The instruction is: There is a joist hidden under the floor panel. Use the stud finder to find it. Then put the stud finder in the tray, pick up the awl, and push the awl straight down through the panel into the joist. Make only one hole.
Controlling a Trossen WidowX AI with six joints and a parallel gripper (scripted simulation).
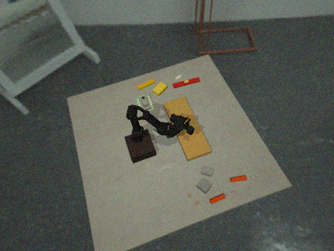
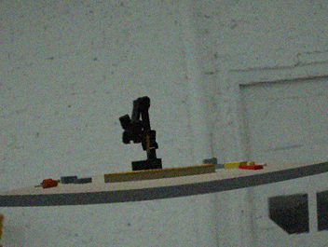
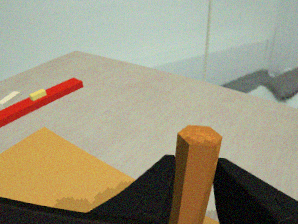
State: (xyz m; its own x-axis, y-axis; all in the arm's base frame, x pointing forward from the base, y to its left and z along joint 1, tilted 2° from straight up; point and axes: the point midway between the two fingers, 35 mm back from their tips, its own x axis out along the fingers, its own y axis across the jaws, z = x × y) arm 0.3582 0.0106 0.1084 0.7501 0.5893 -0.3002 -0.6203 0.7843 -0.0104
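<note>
Now: the awl 5 cm below my gripper tip, 1 cm to the right of it and 1 cm behind it. Round my gripper tip: stud finder 34 cm to the left, 29 cm behind, 14 cm below; then pale green tray 32 cm to the left, 29 cm behind, 18 cm below; then yellow block 45 cm to the left, 18 cm below, 15 cm behind.
</note>
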